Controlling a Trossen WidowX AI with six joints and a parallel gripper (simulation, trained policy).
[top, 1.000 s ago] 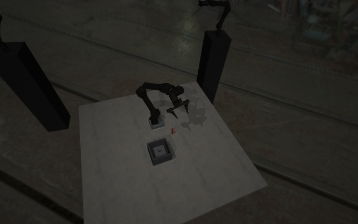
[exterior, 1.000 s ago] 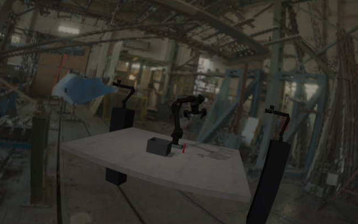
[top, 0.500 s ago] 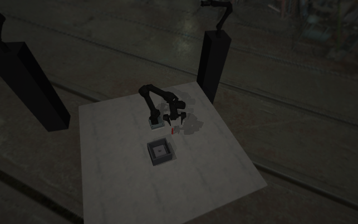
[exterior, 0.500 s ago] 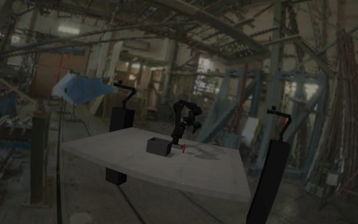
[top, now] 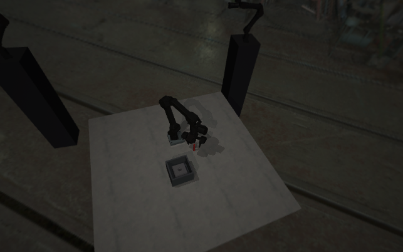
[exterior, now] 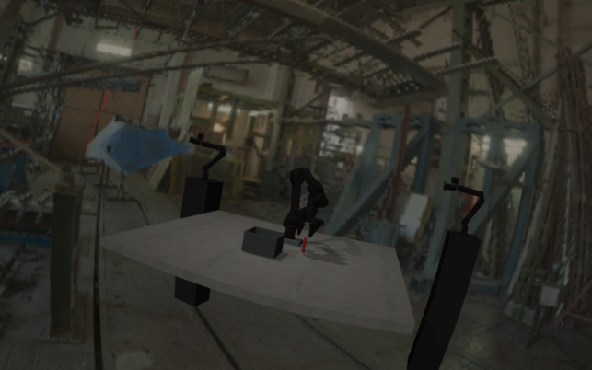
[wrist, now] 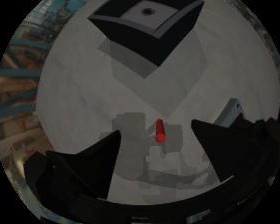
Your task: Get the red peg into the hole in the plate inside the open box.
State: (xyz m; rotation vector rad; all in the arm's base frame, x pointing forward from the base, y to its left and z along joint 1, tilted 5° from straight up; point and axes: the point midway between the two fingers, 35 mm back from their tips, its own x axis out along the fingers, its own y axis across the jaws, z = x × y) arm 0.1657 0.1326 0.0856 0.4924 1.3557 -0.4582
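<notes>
My gripper tip is now 2 cm past the red peg, 1 cm to the right of it and 5 cm above it. Also, from my gripper tip: plate: 16 cm ahead, 14 cm to the right, 4 cm below; then grey box: 16 cm ahead, 14 cm to the right, 6 cm below.
</notes>
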